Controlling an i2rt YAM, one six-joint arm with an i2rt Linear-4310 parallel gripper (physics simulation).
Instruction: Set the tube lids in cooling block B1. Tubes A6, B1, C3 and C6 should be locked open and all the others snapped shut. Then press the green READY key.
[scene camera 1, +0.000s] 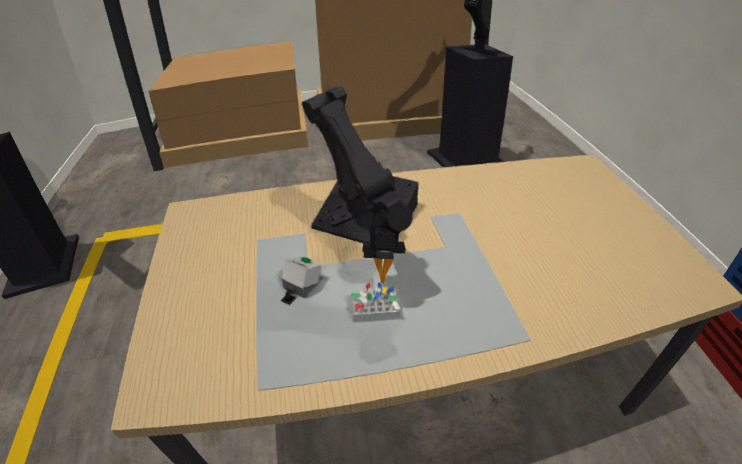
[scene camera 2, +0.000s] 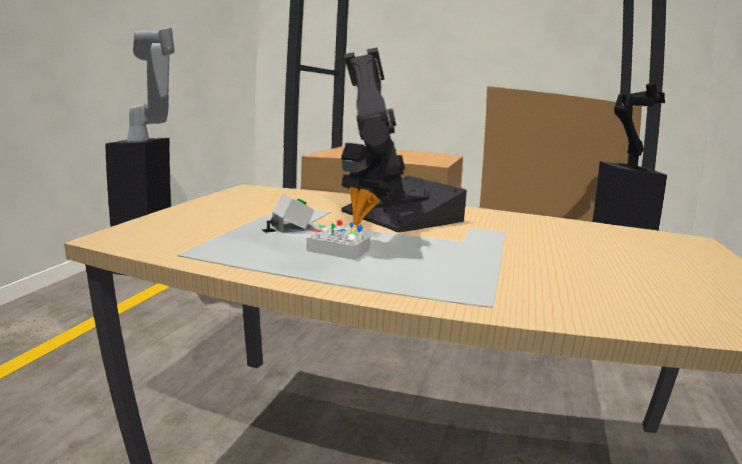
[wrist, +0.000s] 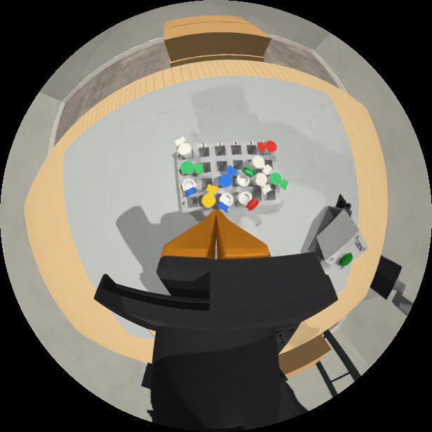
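Where they show: gripper, fingertip midpoint: (scene camera 1: 382, 283) (scene camera 2: 355, 224); arm's base, origin of the base link: (scene camera 1: 358, 206) (scene camera 2: 394, 200).
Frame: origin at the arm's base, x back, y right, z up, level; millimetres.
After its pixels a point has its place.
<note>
The grey cooling block (scene camera 1: 376, 316) @[x -405, y 116, z -26 mm] (scene camera 2: 333, 247) @[x -408, y 107, z -25 mm] (wrist: 278, 196) holds tubes with coloured lids. In the wrist view, open tube mouths show beside the C1 blue lid (wrist: 190, 191), the C4 green lid (wrist: 248, 171), the D3 blue lid (wrist: 223, 207) and the D4 red lid (wrist: 252, 204). The A6 red lid (wrist: 270, 146), B1 green lid (wrist: 187, 167), C3 blue lid (wrist: 225, 180), C6 green lid (wrist: 276, 179) and D2 yellow lid (wrist: 208, 200) show their faces; whether each is snapped is unclear. My gripper (scene camera 1: 382, 281) @[x -339, y 70, z 8 mm] (scene camera 2: 356, 224) @[x -339, y 70, z 8 mm] (wrist: 215, 215) is shut and empty, above the block's row D side.
A tilted grey box (scene camera 1: 300, 276) @[x -243, y 254, z 19 mm] (scene camera 2: 292, 213) @[x -247, y 236, z 3 mm] (wrist: 337, 236) bears the green READY key (scene camera 1: 305, 260) @[x -203, y 227, z 30 mm] (scene camera 2: 301, 201) @[x -206, y 223, z 25 mm] (wrist: 346, 259). A small black bracket (scene camera 1: 287, 297) @[x -253, y 299, z -32 mm] (scene camera 2: 268, 225) @[x -253, y 296, z -29 mm] (wrist: 342, 202) stands beside it. Block and box stand on a grey mat (scene camera 1: 306, 355) @[x -436, y 306, z -43 mm] (scene camera 2: 437, 273) @[x -472, y -108, z -43 mm] (wrist: 100, 165).
</note>
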